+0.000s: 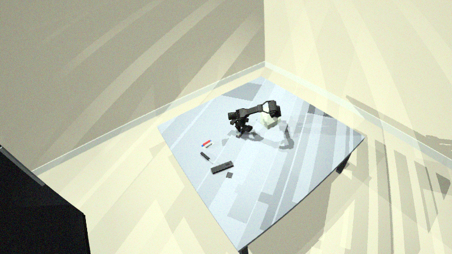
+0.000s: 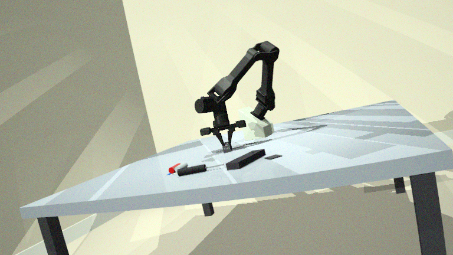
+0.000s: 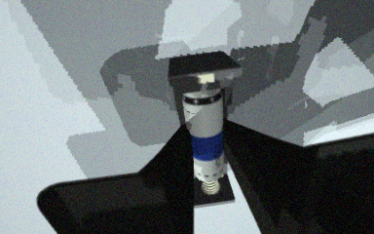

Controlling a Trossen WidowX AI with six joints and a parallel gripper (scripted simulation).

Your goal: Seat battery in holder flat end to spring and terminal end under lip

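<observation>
Now: gripper tip 10 mm below the grey battery. From my gripper tip the other things lie so: black-handled screwdriver: 350 mm ahead, 80 mm to the left; then black remote control: 300 mm ahead, 210 mm to the left, 10 mm above; then black battery door: 290 mm to the left, 290 mm ahead, 10 mm below.
</observation>
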